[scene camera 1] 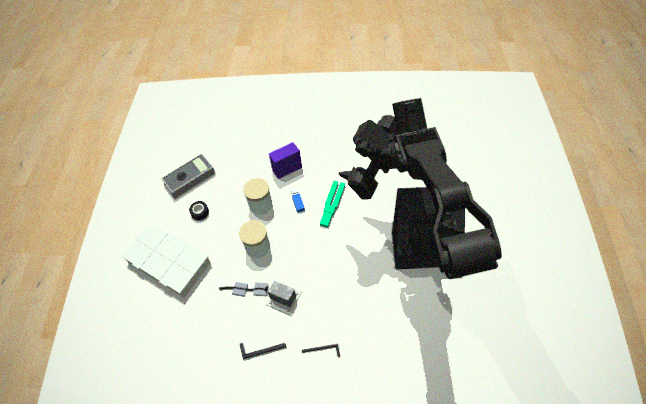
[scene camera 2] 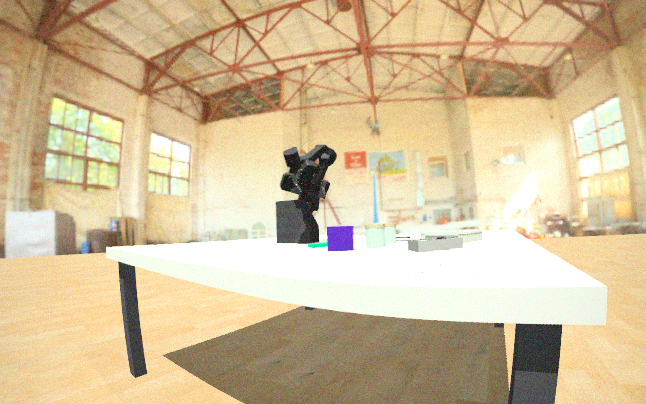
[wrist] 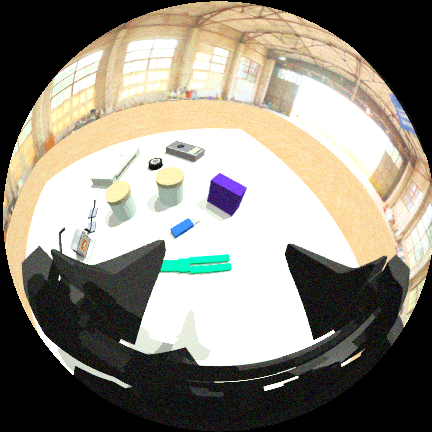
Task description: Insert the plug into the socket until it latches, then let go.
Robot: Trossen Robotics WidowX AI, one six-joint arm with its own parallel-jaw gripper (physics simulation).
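Frame: origin at the arm's base, x ahead, y left, z up, level; centimetres.
Seen in the pictures: gripper, fingertip midpoint: (scene camera 1: 348, 158) (scene camera 2: 313, 195) (wrist: 227, 248); arm's base, link origin: (scene camera 1: 426, 227) (scene camera 2: 301, 216).
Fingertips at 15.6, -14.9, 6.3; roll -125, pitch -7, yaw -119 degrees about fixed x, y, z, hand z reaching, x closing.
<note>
Offsets run from my fingertips to a thing's top centre, as dx, dy, dz. "spot": to the spot under its first point.
A small grey block @(+16.1, +24.6, -12.8) (scene camera 1: 282, 293) (wrist: 81, 243) with an orange-marked face stands on a thin plate in the front part of the table; it looks like the socket. A dark cable @(spot: +28.4, +22.2, -16.9) (scene camera 1: 228, 288) with two small grey pieces @(spot: +25.6, +22.5, -16.8) (scene camera 1: 240, 289) @(+25.7, +22.3, -16.8) (wrist: 93, 212) runs up to its left side in scene camera 1. Which part is the plug, and whether anything is seated, I cannot tell. My gripper (scene camera 1: 353, 179) (wrist: 227, 248) is open and empty, above the table beside the green tool, well away from the block. In scene camera 2 the arm is small and the block is not clearly seen.
Near the gripper are a green forked tool @(+4.3, +0.3, -16.1) (scene camera 1: 330, 206) (wrist: 200, 263), a blue stick @(+12.9, -1.4, -16.1) (scene camera 1: 298, 202) (wrist: 182, 228) and a purple box @(+15.8, -12.0, -10.5) (scene camera 1: 285, 161) (scene camera 2: 340, 238) (wrist: 226, 195). Two lidded jars @(+22.2, -0.8, -10.3) (scene camera 1: 258, 196) @(+22.2, +11.4, -10.3) (scene camera 1: 255, 239), a meter @(+42.3, -10.5, -14.3) (scene camera 1: 188, 176), a black ring @(+37.9, +0.8, -15.4) (scene camera 1: 192, 212), a tiled slab @(+44.1, +14.9, -13.8) (scene camera 1: 167, 260) and hex keys @(+20.0, +35.7, -16.5) (scene camera 1: 265, 351) @(+7.7, +37.6, -16.7) (scene camera 1: 320, 348) lie around.
</note>
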